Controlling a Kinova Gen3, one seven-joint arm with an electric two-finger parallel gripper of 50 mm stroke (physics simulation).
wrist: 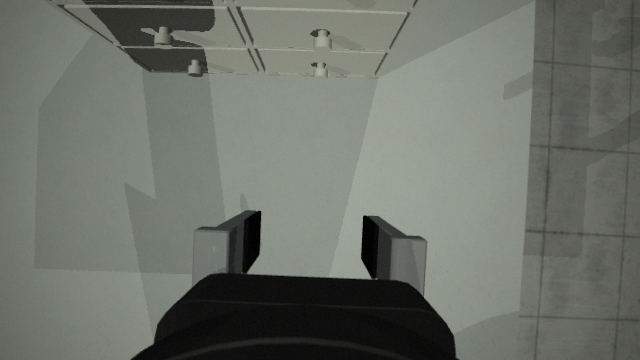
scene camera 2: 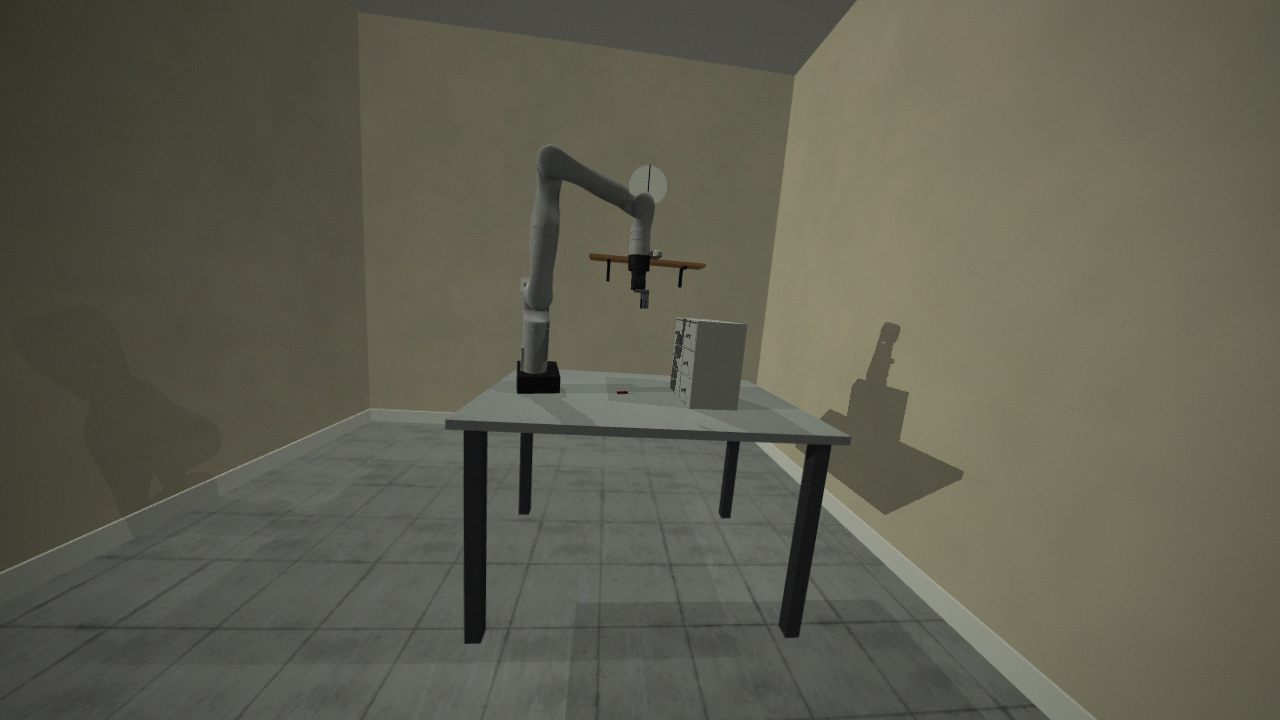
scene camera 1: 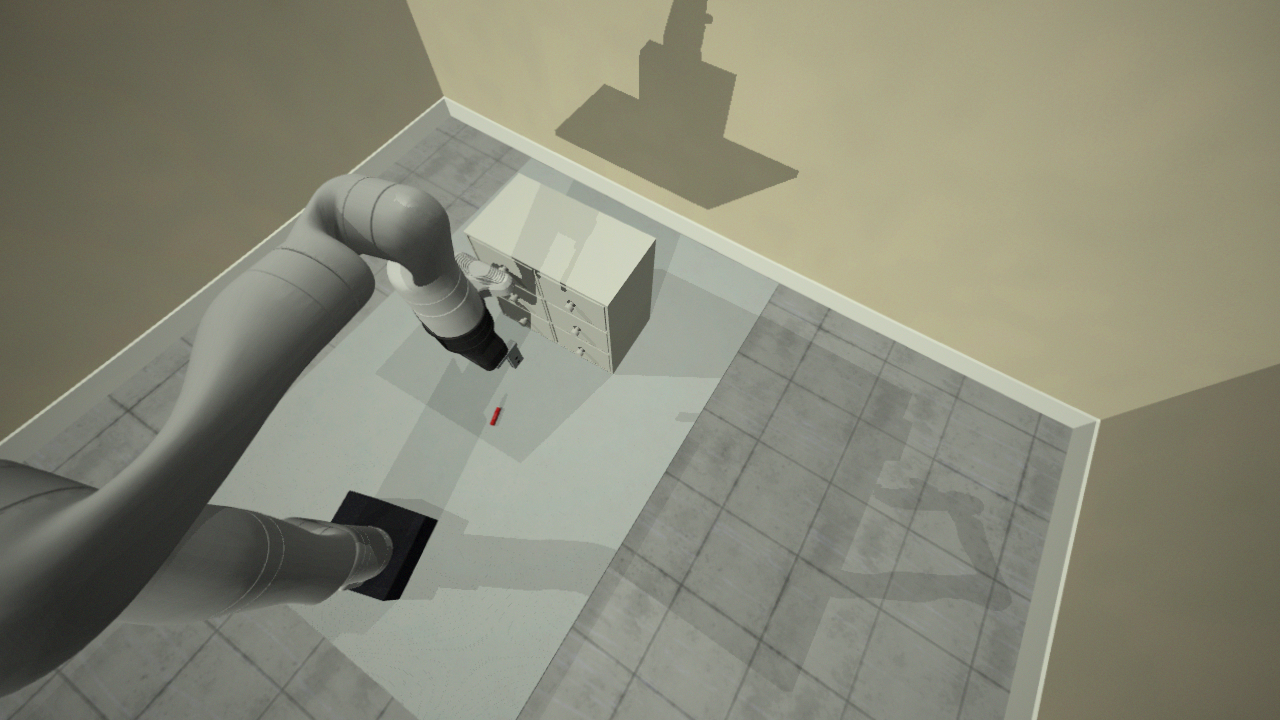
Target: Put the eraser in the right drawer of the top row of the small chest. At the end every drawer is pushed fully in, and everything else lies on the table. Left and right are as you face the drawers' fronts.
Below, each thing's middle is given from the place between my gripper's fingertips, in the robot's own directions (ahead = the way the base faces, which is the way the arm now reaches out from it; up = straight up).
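The small chest [scene camera 1: 597,256] is to the left of my hand by 70 mm and below it by 180 mm, and it sits 270 mm ahead of it.
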